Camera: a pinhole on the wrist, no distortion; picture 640 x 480 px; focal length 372.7 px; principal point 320.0 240.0 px. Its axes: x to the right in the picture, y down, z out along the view. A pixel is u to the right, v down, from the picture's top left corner.
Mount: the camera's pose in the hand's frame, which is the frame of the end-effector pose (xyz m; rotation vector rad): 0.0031 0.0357 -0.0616 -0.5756 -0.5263 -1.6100
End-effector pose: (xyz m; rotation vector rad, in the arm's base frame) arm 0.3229 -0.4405 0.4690 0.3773 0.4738 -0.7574
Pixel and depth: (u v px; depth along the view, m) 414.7 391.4 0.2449
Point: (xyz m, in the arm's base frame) 0.5357 -0.4960 0.5685
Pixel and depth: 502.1 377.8 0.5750
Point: 0.7367 -0.7317 0.8398
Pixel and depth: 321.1 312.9 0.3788
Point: 0.6439 -0.4307 0.6481
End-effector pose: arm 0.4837 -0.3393 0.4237 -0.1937 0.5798 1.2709
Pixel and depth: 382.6 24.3 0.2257
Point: 0.3497 -0.3264 0.6253
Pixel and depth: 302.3 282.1 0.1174
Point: 0.3896 -0.2733 0.4524
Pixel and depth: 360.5 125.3 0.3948
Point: 0.2971 -0.2193 0.7456
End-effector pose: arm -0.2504 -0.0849 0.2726 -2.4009 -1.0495 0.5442
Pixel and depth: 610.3 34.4 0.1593
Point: -0.3469 -0.1456 0.1444
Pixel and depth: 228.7 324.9 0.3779
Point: -0.0687 -0.1531 -0.0737
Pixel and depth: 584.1 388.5 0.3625
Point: -0.3261 0.0900 -0.0941
